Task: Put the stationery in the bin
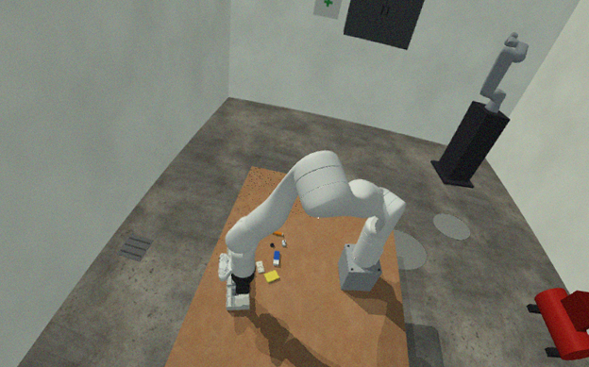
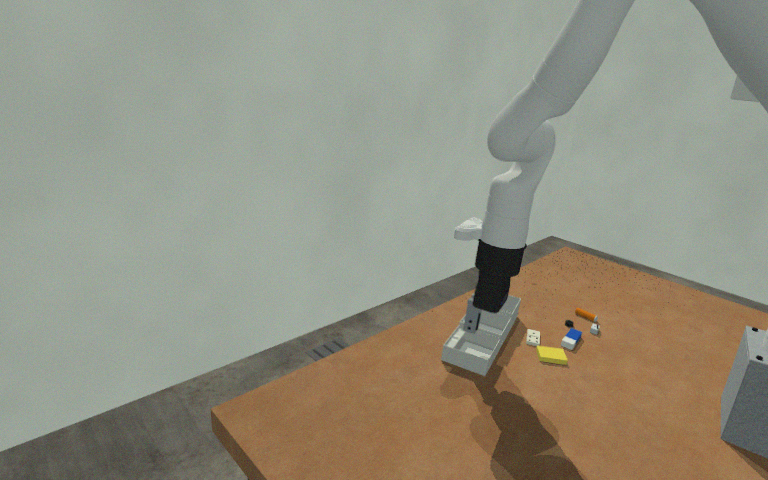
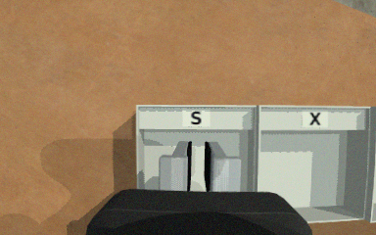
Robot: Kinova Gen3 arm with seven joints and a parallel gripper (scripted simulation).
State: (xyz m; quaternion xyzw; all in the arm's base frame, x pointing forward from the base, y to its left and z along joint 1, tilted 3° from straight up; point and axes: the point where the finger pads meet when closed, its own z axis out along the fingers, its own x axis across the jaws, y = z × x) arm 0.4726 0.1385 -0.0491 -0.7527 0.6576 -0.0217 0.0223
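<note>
Right now the white sharpener is 28 cm to the right of my hand, 17 cm behind it and 6 cm below it. The rest, counted from my hand: sticky notes (13 cm behind, 11 cm to the right, 7 cm below); white domino (14 cm to the right, 8 cm behind, 7 cm below); grey three-compartment bin (8 cm to the right, 5 cm below).
</note>
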